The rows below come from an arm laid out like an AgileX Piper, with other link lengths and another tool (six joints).
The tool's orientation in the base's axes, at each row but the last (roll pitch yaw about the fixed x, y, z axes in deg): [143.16, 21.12, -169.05]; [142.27, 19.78, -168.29]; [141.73, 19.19, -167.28]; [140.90, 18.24, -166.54]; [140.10, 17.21, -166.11]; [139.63, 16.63, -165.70]
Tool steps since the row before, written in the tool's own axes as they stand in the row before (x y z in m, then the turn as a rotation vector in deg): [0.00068, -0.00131, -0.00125, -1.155, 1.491, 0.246]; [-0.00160, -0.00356, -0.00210, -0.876, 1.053, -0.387]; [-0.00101, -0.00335, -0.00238, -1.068, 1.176, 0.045]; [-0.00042, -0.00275, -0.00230, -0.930, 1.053, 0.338]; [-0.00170, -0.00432, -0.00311, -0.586, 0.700, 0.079]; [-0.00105, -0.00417, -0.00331, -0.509, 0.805, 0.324]
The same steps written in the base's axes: [-0.00036, -0.00190, -0.00004, 0.557, 1.473, 1.066]; [0.00248, -0.00367, 0.00005, 0.371, 0.686, 1.191]; [0.00190, -0.00378, 0.00014, 0.552, 1.100, 1.006]; [0.00121, -0.00340, 0.00018, 0.497, 1.178, 0.673]; [0.00296, -0.00474, 0.00014, 0.291, 0.677, 0.544]; [0.00234, -0.00489, 0.00013, 0.193, 0.899, 0.409]
